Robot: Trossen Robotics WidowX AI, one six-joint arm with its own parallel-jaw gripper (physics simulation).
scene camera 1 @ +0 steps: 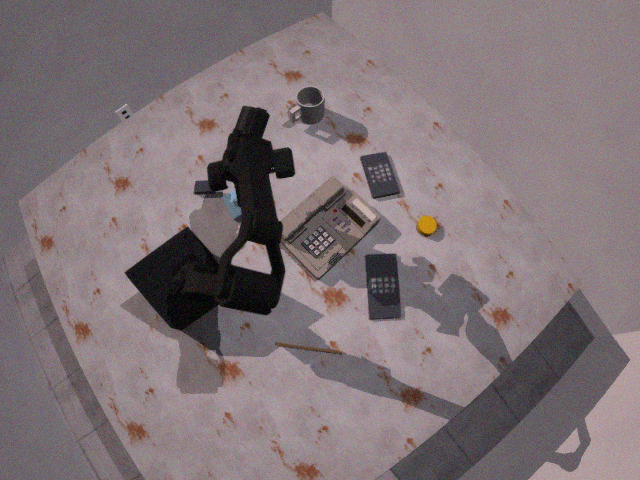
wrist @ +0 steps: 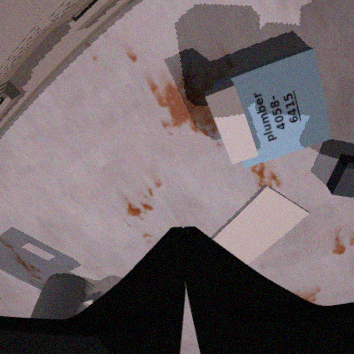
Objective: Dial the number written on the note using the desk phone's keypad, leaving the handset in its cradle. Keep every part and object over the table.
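Frame: origin at the arm's base, x back, y right, z up, level; centimetres.
Seen in the pictures: gripper, fingertip midpoint: (wrist: pixel 182 238); arm's base, origin of the base link: (scene camera 1: pixel 190 272).
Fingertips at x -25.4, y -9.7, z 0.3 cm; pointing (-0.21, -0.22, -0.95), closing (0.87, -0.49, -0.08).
Offsets run from my fingertips to a thing's top centre. "spot": to the spot under its first point.
The beige desk phone @[dx -7.9, dy +16.0, dz -9.4 cm] (scene camera 1: pixel 348 241) (wrist: pixel 47 35) lies on the table; part of its handset side shows at the wrist view's upper left. Its keypad @[spot: dx -3.5, dy +18.4, dz -11.1 cm] (scene camera 1: pixel 317 241) faces up, and the handset @[dx -6.8, dy +10.9, dz -7.6 cm] (scene camera 1: pixel 309 214) rests along its upper-left side in the cradle. The blue note @[dx +5.7, dy -3.4, dz -12.7 cm] (scene camera 1: pixel 232 204) (wrist: pixel 287 107) reads "plumber 4058-6415"; in scene camera 1 the arm partly covers it. My gripper (wrist: pixel 182 238) is shut and empty, above the table to the handset side of the phone, off the keys. Its fingertips cannot be made out in scene camera 1.
A grey mug @[dx -24.9, dy -15.0, dz -5.0 cm] (scene camera 1: pixel 311 105) (wrist: pixel 57 296) stands at the back. A pale card @[dx -0.4, dy -15.0, dz -13.5 cm] (wrist: pixel 262 222) and a small dark box @[dx +11.2, dy -13.2, dz -12.2 cm] (scene camera 1: pixel 205 187) (wrist: pixel 346 172) lie near the note. Two dark calculators @[dx -28.9, dy +13.0, dz -12.6 cm] (scene camera 1: pixel 379 174) @[dx -9.8, dy +36.8, dz -12.8 cm] (scene camera 1: pixel 382 297), a yellow disc @[dx -29.0, dy +31.9, dz -11.7 cm] (scene camera 1: pixel 427 225) and a thin stick @[dx +13.9, dy +37.8, dz -13.0 cm] (scene camera 1: pixel 308 348) lie around the phone.
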